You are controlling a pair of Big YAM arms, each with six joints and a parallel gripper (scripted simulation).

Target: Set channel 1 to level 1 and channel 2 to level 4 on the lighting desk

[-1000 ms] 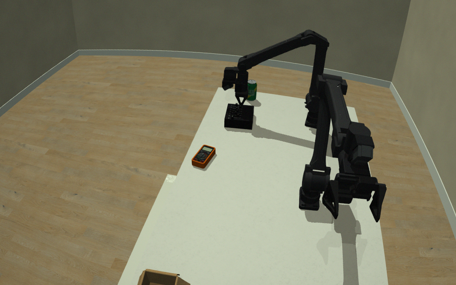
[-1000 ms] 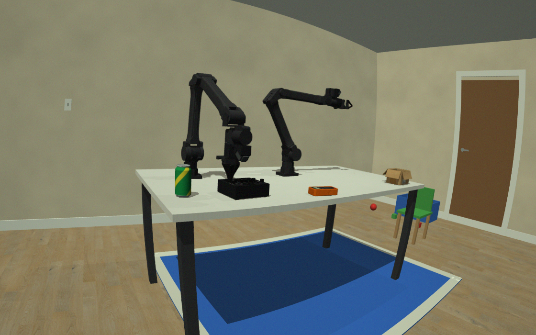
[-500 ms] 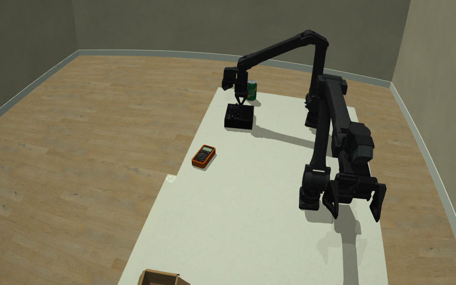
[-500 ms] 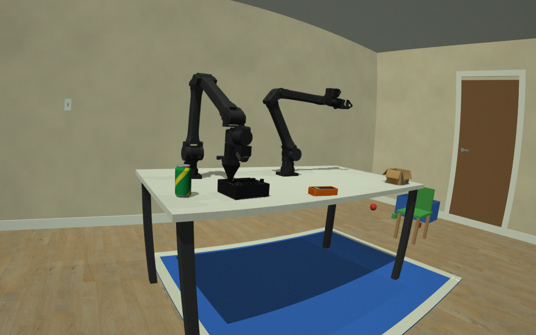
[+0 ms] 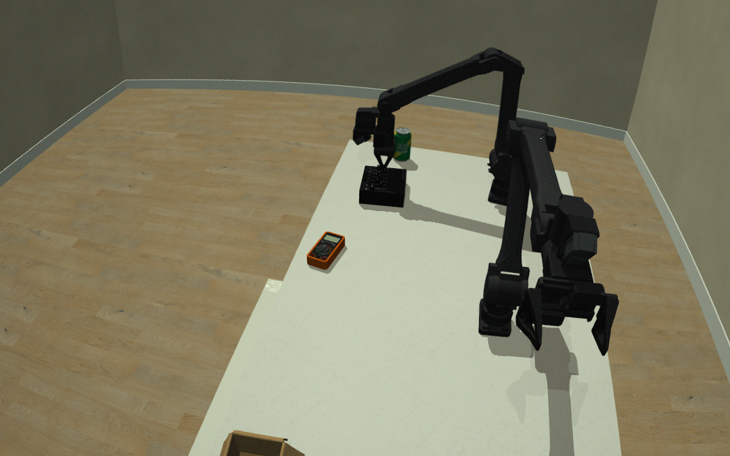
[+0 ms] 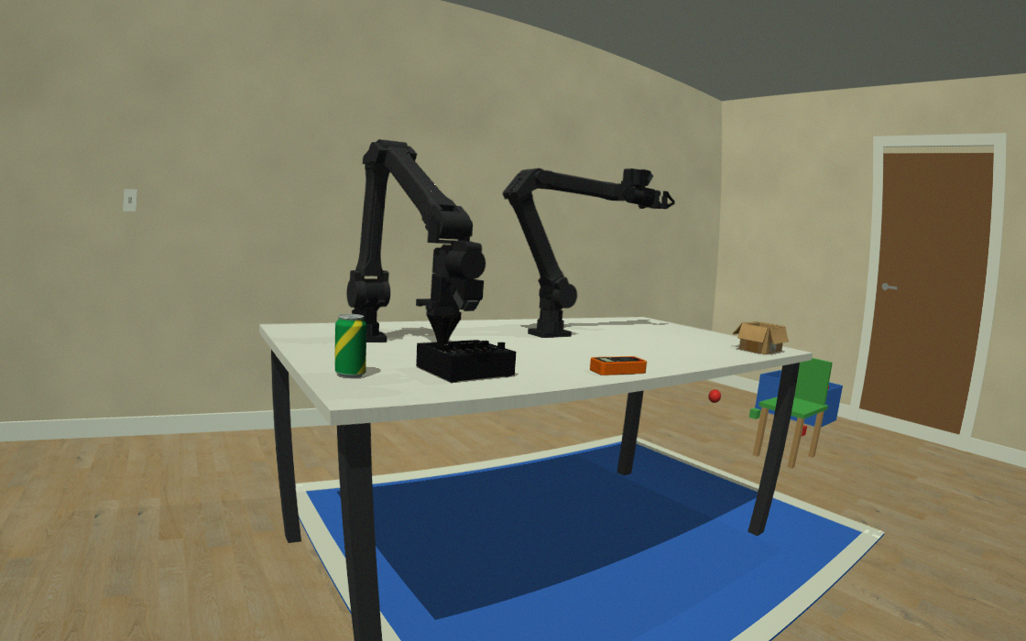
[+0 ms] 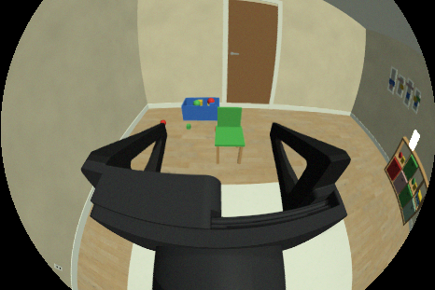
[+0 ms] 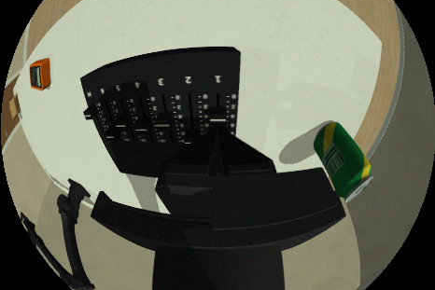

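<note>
Right now my right hand is 10 mm past the channel 2 fader cap and 20 mm to the right of it. From my right hand the other things lie so: channel 1 fader cap (20 mm ahead); then orange multimeter (80 mm ahead, 420 mm to the left, 50 mm below); then can (30 mm behind, 190 mm to the right).
</note>
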